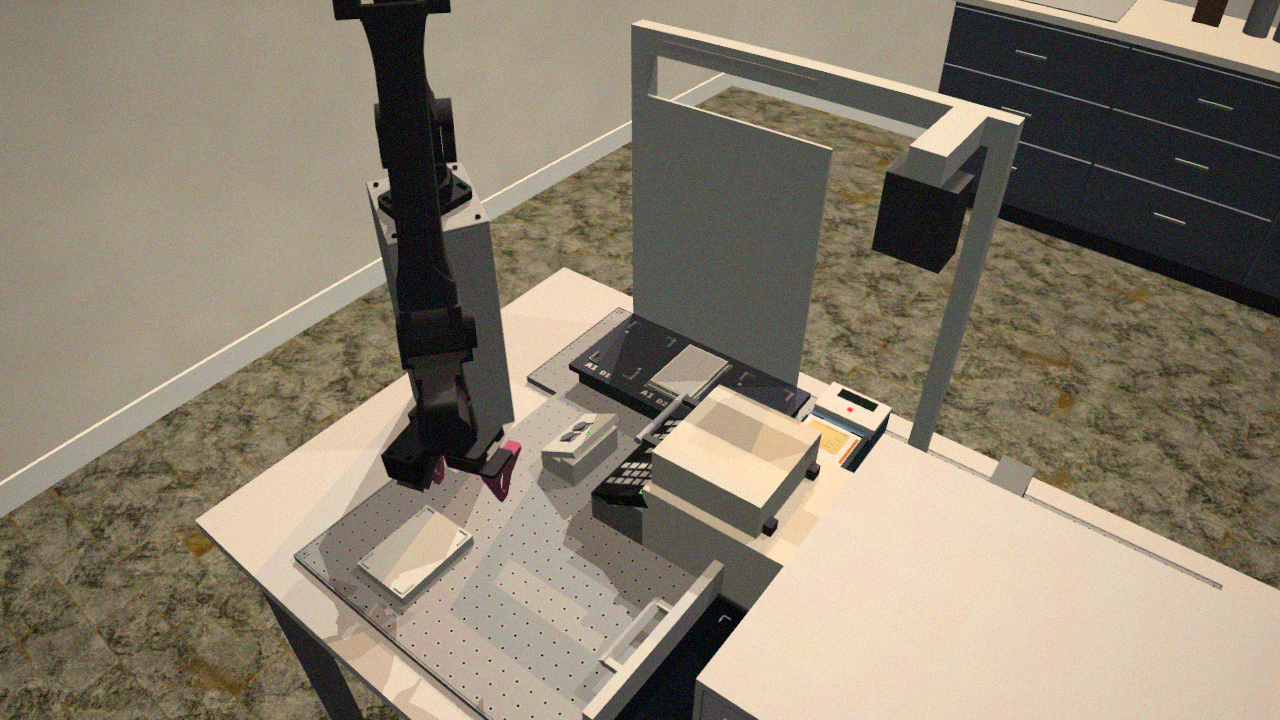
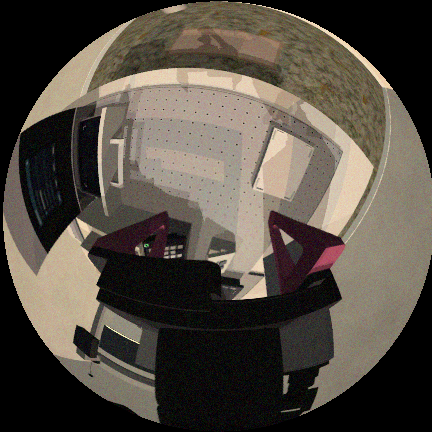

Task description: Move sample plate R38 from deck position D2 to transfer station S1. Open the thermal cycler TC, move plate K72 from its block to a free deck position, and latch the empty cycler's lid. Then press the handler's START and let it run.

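Frame: origin at the arm's base, x back, y left, z down, level; metres.
Seen in the pictures: gripper, between the fingertips: (image 1: 472, 489) (image 2: 218, 216); arm's base, origin of its link: (image 2: 304, 367).
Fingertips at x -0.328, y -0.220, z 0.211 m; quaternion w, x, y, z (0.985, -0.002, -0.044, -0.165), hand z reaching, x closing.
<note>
Offsets run from my fingertips to a thing's middle. "*": to the spot under its first point. Level surfaces: height alone.
My gripper (image 1: 469, 480) (image 2: 218, 216) is open and empty, its pink fingers above the perforated plate between the pale pad and the small switch box. A pale flat sample plate @(dy +0.501, dx +0.034, dz +0.145 m) (image 1: 689, 369) lies on the black deck @(dz +0.153 m) (image 1: 611, 347) at the spot marked D2; its own label is not readable. The beige thermal cycler @(* dy +0.286, dx -0.212, dz -0.001 m) (image 1: 735, 447) has its boxy lid down over the base, with a handle bar @(dy +0.287, dx -0.081, dz +0.024 m) (image 1: 662, 418) at its front; the latch state cannot be told. Its keypad @(* dy +0.242, dx -0.065, dz +0.115 m) (image 1: 633, 471) (image 2: 174, 249) faces my side. Plate K72 and the block inside do not show.
A pale rectangular pad @(* dy -0.049, dx +0.107, dz +0.179 m) (image 1: 416, 552) (image 2: 285, 162) with corner marks lies on the perforated plate @(dz +0.199 m) (image 1: 528, 573). A small sloped switch box @(dy +0.265, dx +0.070, dz +0.158 m) (image 1: 580, 440) stands before the cycler. An open drawer has a handle @(* dy +0.048, dx -0.241, dz +0.146 m) (image 1: 637, 634) (image 2: 118, 162). A grey gantry post @(dy +0.637, dx -0.352, dz -0.084 m) (image 1: 962, 304) and panel (image 1: 729, 223) rise behind.
</note>
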